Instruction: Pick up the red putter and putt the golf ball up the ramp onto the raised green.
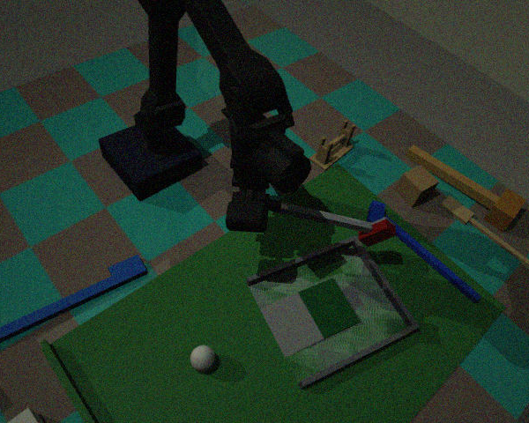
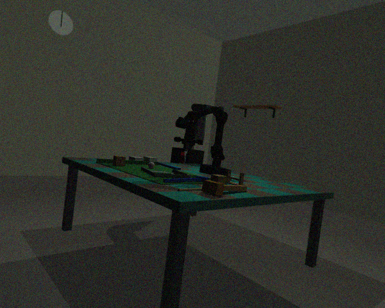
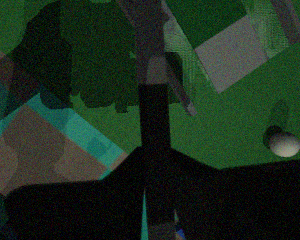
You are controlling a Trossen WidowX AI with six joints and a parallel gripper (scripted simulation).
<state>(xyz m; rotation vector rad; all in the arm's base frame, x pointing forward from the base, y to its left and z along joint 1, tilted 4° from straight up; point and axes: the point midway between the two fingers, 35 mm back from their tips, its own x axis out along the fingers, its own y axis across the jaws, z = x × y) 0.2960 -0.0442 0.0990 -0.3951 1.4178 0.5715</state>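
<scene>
Now: the red putter 90 mm ahead of my gripper tip, 70 mm to the left of it and 10 mm above it. Also, from my gripper tip: white golf ball: 100 mm ahead, 220 mm to the right, 110 mm below.
</scene>
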